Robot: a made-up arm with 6 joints. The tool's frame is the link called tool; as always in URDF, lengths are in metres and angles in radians. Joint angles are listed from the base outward.
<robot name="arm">
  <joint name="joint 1" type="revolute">
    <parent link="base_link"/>
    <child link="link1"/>
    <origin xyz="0.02 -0.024 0.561" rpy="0 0 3.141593"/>
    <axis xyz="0 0 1"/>
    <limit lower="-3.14" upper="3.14"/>
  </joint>
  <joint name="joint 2" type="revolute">
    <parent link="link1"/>
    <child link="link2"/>
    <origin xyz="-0.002 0.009 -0.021" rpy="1.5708 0 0"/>
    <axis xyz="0 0 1"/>
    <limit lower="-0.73" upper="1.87"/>
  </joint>
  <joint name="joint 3" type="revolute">
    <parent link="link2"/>
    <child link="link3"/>
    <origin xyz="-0.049 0.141 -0.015" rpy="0 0 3.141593"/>
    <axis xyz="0 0 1"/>
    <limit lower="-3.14" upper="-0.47"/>
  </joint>
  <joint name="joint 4" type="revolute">
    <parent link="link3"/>
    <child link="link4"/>
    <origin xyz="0.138 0.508 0.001" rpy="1.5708 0 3.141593"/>
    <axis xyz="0 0 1"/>
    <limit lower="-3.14" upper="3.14"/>
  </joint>
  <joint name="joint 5" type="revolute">
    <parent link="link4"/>
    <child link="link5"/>
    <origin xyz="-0.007 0.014 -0.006" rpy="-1.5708 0 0"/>
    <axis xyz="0 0 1"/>
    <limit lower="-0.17" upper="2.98"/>
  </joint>
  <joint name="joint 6" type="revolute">
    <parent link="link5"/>
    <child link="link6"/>
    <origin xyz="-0.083 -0.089 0.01" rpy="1.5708 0 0"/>
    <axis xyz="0 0 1"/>
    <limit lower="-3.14" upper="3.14"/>
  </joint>
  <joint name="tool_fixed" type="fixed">
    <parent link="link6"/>
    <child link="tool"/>
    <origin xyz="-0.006 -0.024 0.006" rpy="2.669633 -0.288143 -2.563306"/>
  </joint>
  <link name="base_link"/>
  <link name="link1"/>
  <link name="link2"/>
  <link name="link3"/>
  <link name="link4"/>
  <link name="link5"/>
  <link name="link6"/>
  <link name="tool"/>
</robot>
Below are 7 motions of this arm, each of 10 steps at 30 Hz.
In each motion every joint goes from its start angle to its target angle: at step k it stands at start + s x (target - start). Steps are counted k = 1, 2, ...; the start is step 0. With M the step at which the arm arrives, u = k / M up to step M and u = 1 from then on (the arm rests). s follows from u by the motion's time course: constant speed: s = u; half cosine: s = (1 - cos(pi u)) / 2; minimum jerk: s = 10 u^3 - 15 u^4 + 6 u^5.
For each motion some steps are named. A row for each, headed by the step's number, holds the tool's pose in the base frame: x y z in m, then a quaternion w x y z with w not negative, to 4 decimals.
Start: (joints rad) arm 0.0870 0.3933 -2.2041 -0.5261 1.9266 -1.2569
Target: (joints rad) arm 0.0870 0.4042 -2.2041 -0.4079 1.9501 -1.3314
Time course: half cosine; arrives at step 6
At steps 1, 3, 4, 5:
1: 0.6724 -0.0301 0.8087 0.8099 -0.4592 0.1900 0.3117
3: 0.6725 -0.0238 0.8025 0.8128 -0.4357 0.1866 0.3386
4: 0.6725 -0.0200 0.7992 0.8141 -0.4219 0.1842 0.3539
5: 0.6725 -0.0172 0.7967 0.8148 -0.4118 0.1823 0.3651

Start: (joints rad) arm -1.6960 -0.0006 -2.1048 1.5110 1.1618 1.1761
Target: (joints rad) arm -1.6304 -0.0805 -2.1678 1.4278 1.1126 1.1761
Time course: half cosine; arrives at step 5
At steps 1, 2, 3, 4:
1: -0.0057 -0.5098 1.1156 0.1756 0.7575 -0.1847 -0.6011
2: 0.0030 -0.4927 1.1313 0.1888 0.7493 -0.1958 -0.6038
3: 0.0129 -0.4706 1.1501 0.2049 0.7392 -0.2101 -0.6062
4: 0.0203 -0.4520 1.1646 0.2178 0.7310 -0.2221 -0.6073

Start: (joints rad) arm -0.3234 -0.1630 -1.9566 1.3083 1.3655 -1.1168
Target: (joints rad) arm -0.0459 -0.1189 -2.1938 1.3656 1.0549 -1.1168
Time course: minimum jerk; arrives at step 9
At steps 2, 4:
2: 0.4940 -0.1288 1.1413 0.8520 0.1996 -0.4628 0.1418
4: 0.4749 -0.0935 1.1753 0.8214 0.2157 -0.5064 0.1494

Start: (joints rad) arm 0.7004 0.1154 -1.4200 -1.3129 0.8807 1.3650
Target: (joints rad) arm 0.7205 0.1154 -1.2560 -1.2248 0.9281 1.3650
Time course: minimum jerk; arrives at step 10
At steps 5, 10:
5: 0.5656 0.3823 0.5762 0.8663 -0.1764 -0.3475 -0.3126
10: 0.5536 0.3790 0.5251 0.8733 -0.2097 -0.3116 -0.3103

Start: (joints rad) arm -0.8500 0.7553 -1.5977 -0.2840 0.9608 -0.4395
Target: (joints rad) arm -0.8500 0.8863 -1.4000 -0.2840 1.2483 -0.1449
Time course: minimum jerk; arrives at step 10
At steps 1, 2, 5, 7, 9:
1: 0.4588 -0.5576 0.2746 0.8571 -0.2325 0.3131 -0.3366
2: 0.4537 -0.5531 0.2638 0.8529 -0.2260 0.3268 -0.3388
5: 0.4030 -0.5057 0.1746 0.8024 -0.1755 0.4483 -0.3527
7: 0.3590 -0.4628 0.1176 0.7500 -0.1468 0.5378 -0.3559
9: 0.3377 -0.4416 0.0949 0.7224 -0.1367 0.5774 -0.3551

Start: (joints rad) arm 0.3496 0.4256 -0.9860 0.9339 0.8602 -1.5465
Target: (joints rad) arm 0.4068 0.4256 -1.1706 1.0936 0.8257 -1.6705
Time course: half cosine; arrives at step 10
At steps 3, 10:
3: 0.5901 0.1800 0.2087 0.9331 0.0683 0.0607 0.3478
10: 0.6395 0.2251 0.2903 0.9272 0.0951 -0.0497 0.3588

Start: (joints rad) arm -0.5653 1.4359 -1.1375 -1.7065 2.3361 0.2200
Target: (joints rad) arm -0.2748 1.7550 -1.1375 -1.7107 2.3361 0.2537
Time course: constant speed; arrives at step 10
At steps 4, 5, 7, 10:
4: 0.0304 -0.1855 -0.0239 0.0939 -0.7984 0.5133 0.3006
5: 0.0187 -0.1777 -0.0261 0.0879 -0.8017 0.4998 0.3159
7: -0.0061 -0.1647 -0.0287 0.0748 -0.8070 0.4726 0.3461
10: -0.0459 -0.1515 -0.0282 0.0522 -0.8119 0.4313 0.3899

